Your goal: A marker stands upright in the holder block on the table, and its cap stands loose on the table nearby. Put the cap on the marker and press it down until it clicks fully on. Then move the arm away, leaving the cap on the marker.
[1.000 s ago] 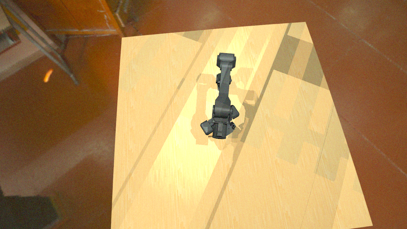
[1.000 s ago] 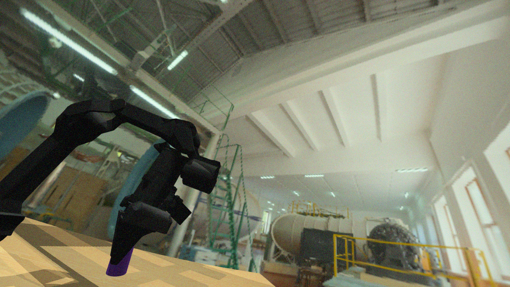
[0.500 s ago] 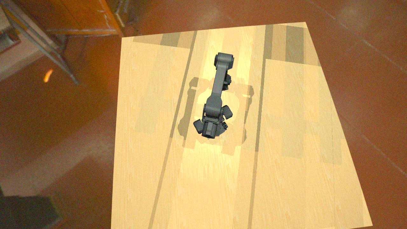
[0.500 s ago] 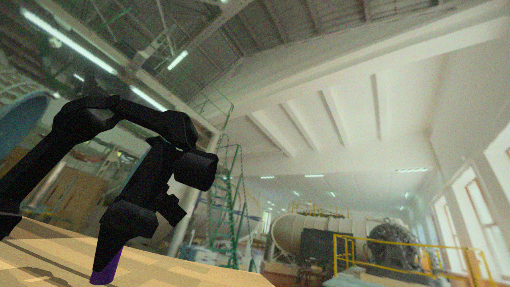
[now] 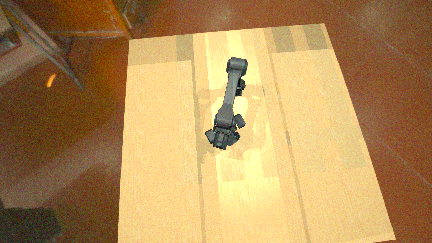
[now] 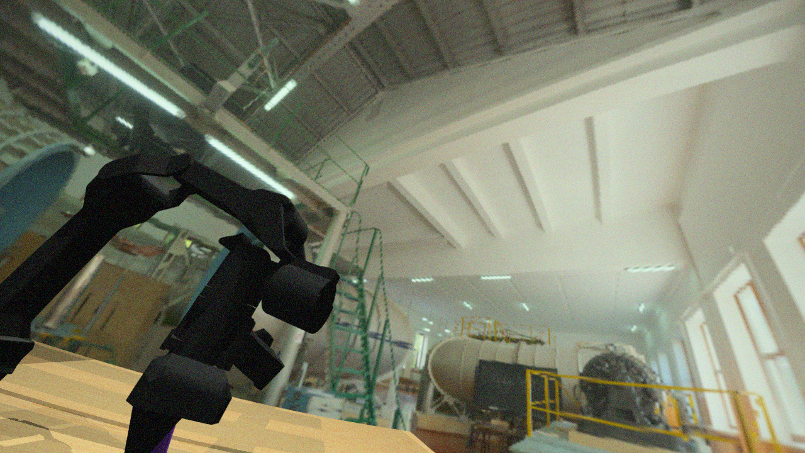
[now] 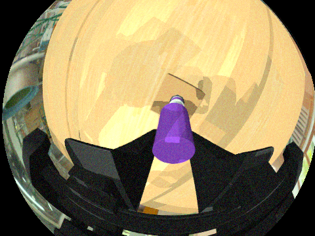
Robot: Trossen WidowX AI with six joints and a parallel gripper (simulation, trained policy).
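Now: the purple cap 1 cm ahead of my gripper tip and 1 cm above it. Also, from my gripper tip: tan holder block (1 cm ahead, 8 cm below).
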